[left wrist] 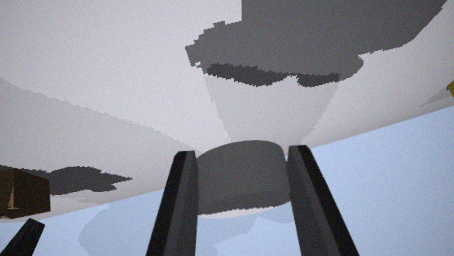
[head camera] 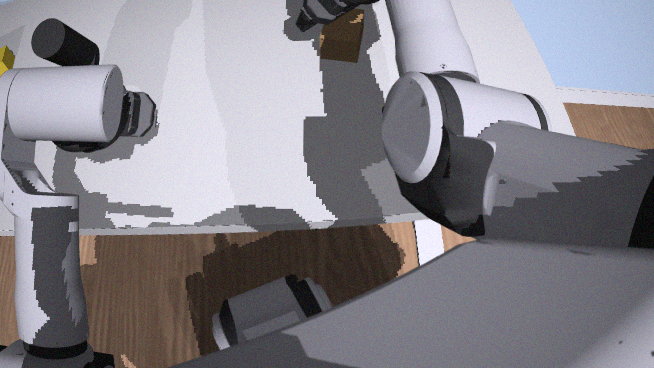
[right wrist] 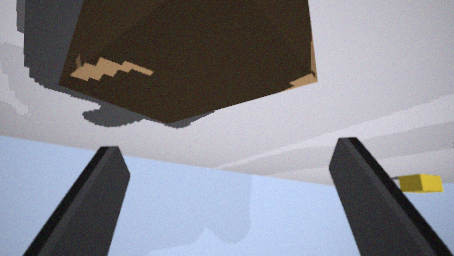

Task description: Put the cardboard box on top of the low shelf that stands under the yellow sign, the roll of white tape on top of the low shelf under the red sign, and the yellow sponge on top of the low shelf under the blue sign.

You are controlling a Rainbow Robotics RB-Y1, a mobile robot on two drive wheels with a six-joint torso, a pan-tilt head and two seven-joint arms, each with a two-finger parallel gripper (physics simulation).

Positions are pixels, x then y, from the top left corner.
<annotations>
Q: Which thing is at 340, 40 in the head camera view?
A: A cardboard box.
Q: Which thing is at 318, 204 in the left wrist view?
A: My left gripper.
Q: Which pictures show my left gripper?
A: The left wrist view and the head camera view only.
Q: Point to a yellow sponge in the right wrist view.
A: At 419, 183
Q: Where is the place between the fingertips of my right gripper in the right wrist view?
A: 228, 157
</annotations>
